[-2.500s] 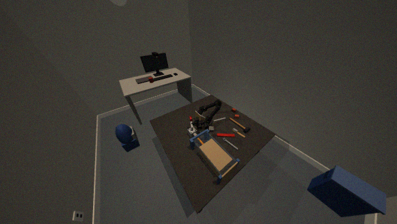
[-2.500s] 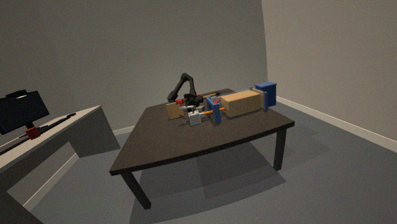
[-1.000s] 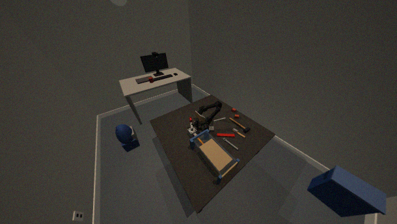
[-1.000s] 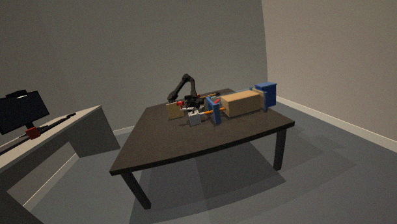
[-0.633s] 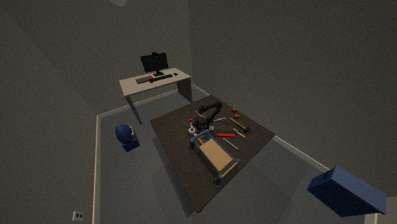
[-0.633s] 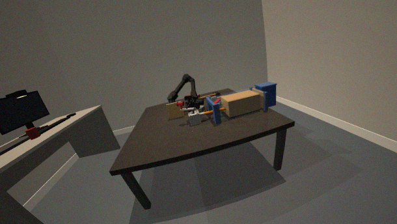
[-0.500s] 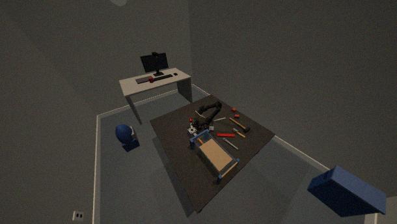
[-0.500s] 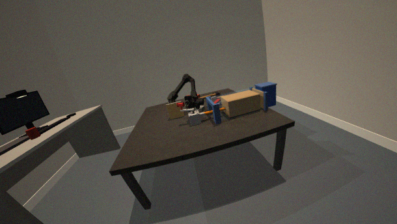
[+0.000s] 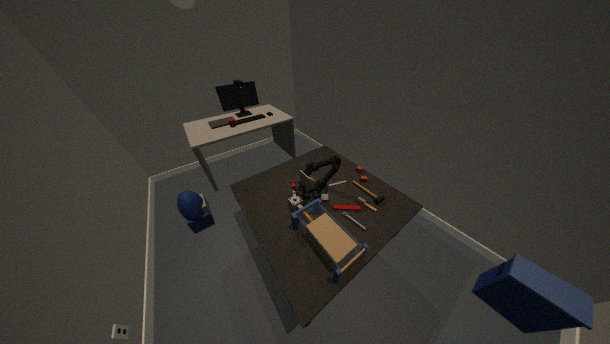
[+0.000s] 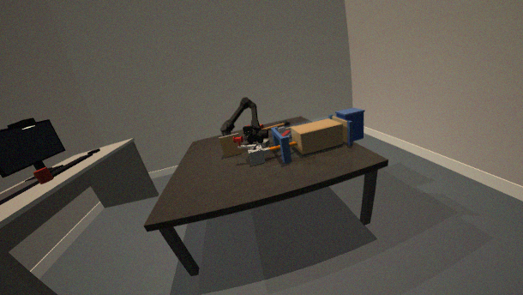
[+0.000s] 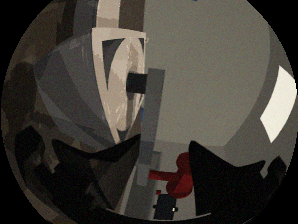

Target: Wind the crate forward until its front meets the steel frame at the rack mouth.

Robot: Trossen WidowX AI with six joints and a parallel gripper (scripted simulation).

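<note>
My gripper tip is 10 mm past the winch handle, 10 mm to the right of it and 10 mm above it. Also, from my gripper tip: red knob (40 mm behind, 20 mm to the left, 20 mm above); then grey hand winch (40 mm ahead, 30 mm to the right, 90 mm below); then blue frame (210 mm ahead, 20 mm below).
</note>
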